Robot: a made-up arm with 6 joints. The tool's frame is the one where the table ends. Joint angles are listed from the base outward.
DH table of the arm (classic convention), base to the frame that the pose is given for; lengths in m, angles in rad. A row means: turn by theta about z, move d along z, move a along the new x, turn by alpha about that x. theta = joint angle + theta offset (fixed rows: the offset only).
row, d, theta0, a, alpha
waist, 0.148, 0, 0, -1.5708
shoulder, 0, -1.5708, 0.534, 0
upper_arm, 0.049, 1.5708, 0, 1.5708
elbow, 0.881, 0, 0, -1.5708
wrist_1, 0, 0, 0, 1.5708
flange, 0.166, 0, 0, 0
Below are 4 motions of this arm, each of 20 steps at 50 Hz.
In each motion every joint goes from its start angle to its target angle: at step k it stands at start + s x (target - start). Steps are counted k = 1, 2, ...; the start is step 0. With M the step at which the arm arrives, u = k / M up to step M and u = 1 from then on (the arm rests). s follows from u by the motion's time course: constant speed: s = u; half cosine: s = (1 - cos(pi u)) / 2; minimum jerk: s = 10 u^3 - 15 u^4 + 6 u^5.
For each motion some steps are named. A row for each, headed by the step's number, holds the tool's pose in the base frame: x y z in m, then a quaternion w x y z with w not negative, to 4 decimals.
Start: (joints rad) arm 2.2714 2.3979 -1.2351 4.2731 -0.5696 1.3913
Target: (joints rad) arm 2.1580 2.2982 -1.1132 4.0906 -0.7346 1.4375
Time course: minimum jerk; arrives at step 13
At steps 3, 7, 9, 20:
3: -0.9406 0.9315 0.1239 0.3971 -0.6542 -0.1355 0.6293
7: -0.9040 0.9950 0.1170 0.3990 -0.6874 -0.1515 0.5877
9: -0.8821 1.0277 0.1133 0.3982 -0.7054 -0.1578 0.5648
20: -0.8660 1.0496 0.1108 0.3970 -0.7178 -0.1614 0.5488

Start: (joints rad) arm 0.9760 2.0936 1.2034 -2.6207 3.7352 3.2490
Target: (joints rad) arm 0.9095 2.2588 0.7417 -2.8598 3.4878 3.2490
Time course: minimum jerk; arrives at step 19
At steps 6, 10, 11, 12, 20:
6: 0.1003 0.2999 -0.8605 0.9291 0.0210 -0.2273 0.2911
10: 0.1588 0.3474 -0.8920 0.9212 0.0519 -0.2243 0.3138
11: 0.1744 0.3597 -0.8986 0.9185 0.0588 -0.2241 0.3203
12: 0.1890 0.3710 -0.9041 0.9159 0.0649 -0.2242 0.3266
20: 0.2320 0.4034 -0.9163 0.9073 0.0800 -0.2255 0.3457

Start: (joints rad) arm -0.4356 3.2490 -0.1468 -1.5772 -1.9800 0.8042
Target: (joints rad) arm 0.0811 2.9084 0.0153 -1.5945 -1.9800 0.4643
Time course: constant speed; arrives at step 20
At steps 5, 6, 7, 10, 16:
5: 0.1130 0.1753 -1.1981 0.4725 -0.1843 0.5179 0.6889
6: 0.1240 0.1737 -1.1976 0.4711 -0.1991 0.5126 0.6897
7: 0.1352 0.1728 -1.1969 0.4697 -0.2138 0.5069 0.6904
10: 0.1692 0.1742 -1.1935 0.4654 -0.2568 0.4875 0.6927
16: 0.2368 0.1960 -1.1808 0.4567 -0.3375 0.4383 0.6967

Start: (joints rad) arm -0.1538 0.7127 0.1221 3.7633 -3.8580 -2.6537
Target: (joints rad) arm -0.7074 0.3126 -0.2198 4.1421 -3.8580 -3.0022
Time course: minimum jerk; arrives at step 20
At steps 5, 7, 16, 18, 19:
5: 0.7680 -0.1829 1.1742 0.6321 0.0789 -0.7677 0.0696
7: 0.6734 -0.2196 1.2307 0.5939 0.0825 -0.7990 0.0460
16: 0.1442 -0.1686 1.4093 0.3871 0.0858 -0.9173 0.0370
18: 0.1113 -0.1500 1.4135 0.3749 0.0850 -0.9222 0.0433
19: 0.1065 -0.1471 1.4140 0.3731 0.0848 -0.9228 0.0443

